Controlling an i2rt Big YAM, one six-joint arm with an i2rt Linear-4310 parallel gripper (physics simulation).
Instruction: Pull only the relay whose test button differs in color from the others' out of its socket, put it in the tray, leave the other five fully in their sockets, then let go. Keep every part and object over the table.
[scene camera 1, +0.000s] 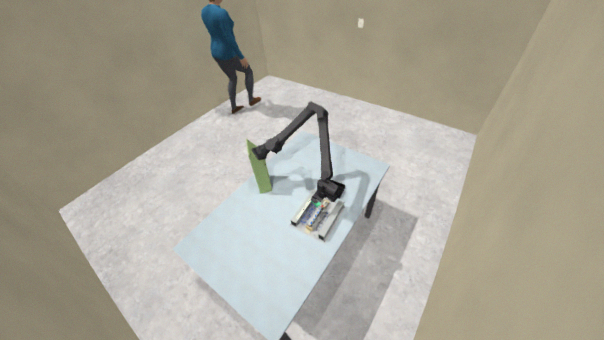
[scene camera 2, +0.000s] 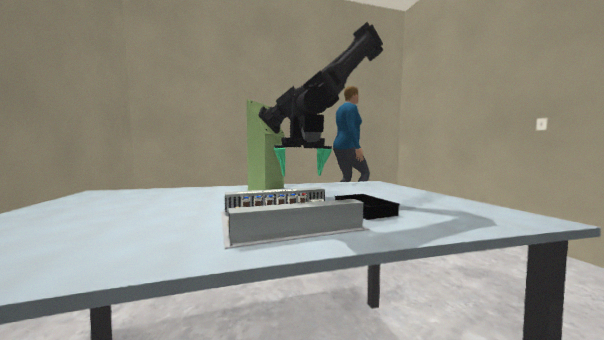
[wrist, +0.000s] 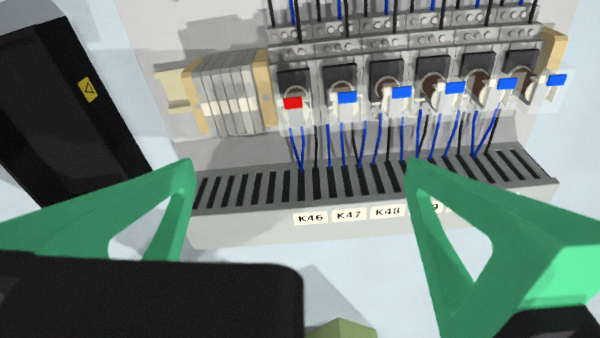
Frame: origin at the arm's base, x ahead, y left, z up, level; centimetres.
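Where they show: gripper, fingertip midpoint: (scene camera 1: 320, 201) (scene camera 2: 301, 175) (wrist: 300, 169); arm's base, origin of the base link: (scene camera 1: 258, 154) (scene camera 2: 268, 121).
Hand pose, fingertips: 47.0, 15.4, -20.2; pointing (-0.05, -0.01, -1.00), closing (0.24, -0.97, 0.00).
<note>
Things, the pixels of their top centre, and the offset from my fingertips, as dx, dy, dz. Level surfaces: height alone.
- relay with the red test button, middle of its top: (wrist: 294, 116) (scene camera 2: 302, 193) +0.0, +0.3, -4.7
- nearest blue-button relay, middle of its top: (wrist: 347, 111) (scene camera 2: 292, 193) +1.0, -2.5, -4.7
- black tray, middle of its top: (wrist: 41, 145) (scene camera 2: 364, 199) (scene camera 1: 332, 186) -8.9, +19.3, -8.1
- table, its level: dz -11.6
The relay with the red test button (wrist: 293, 103) (scene camera 2: 303, 196) sits in its socket at the end of the row nearest the terminal blocks, above label K46 in the wrist view. The other five relays, among them the nearest blue-button relay (wrist: 347, 98), have blue buttons and sit in their sockets. The black tray (wrist: 107, 132) (scene camera 2: 382, 210) lies beside the relay panel, at the left in the wrist view; the arm hides it in scene camera 1. My gripper (wrist: 300, 169) (scene camera 2: 302, 175) is open and empty, with green fingers pointing down, above the panel near the red-button relay's end.
A grey wire duct (wrist: 240, 231) (scene camera 2: 295, 223) runs along each long side of the panel. Beige terminal blocks (wrist: 227, 100) stand next to the red-button relay. Blue and black wires run from the sockets. The green arm mount (scene camera 1: 260, 175) (scene camera 2: 265, 160) stands on the table (scene camera 1: 240, 250). A person stands beyond the table.
</note>
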